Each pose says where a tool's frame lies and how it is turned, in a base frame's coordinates. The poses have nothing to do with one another.
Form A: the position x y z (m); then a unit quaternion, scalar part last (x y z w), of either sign.
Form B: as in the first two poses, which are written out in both.
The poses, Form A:
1: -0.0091 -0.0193 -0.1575 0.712 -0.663 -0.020 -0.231
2: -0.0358 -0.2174 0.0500 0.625 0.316 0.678 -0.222
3: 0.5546 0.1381 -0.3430 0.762 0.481 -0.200 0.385
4: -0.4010 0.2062 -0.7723 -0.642 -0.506 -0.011 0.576
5: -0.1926 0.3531 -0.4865 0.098 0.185 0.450 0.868
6: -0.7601 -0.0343 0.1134 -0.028 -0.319 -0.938 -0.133
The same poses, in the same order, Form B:
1: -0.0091 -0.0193 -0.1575 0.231 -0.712 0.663 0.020
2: -0.0358 -0.2174 0.0500 0.222 -0.625 -0.316 -0.678
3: 0.5546 0.1381 -0.3430 0.385 0.762 0.481 -0.200
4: -0.4010 0.2062 -0.7723 0.576 -0.642 -0.506 -0.011
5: -0.1926 0.3531 -0.4865 0.868 0.098 0.185 0.450
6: -0.7601 -0.0343 0.1134 0.133 0.028 0.319 0.938
